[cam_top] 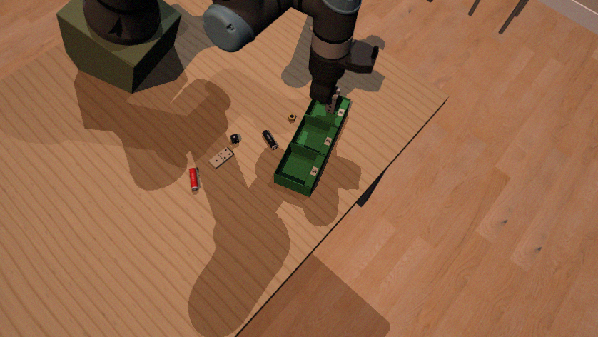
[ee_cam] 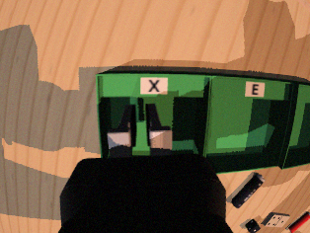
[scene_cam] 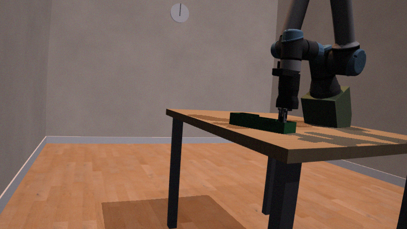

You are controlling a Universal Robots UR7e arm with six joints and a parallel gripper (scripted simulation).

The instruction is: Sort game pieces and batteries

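Now: the red battery 100 mm behind my hand, 340 mm to the right of it and 30 mm below it. The rest, counted from my hand: brass nut: 60 mm behind, 70 mm to the right, 30 mm below; then green three-compartment bin: 30 mm ahead, 90 mm to the right, 20 mm below; then black battery: 50 mm behind, 150 mm to the right, 30 mm below.
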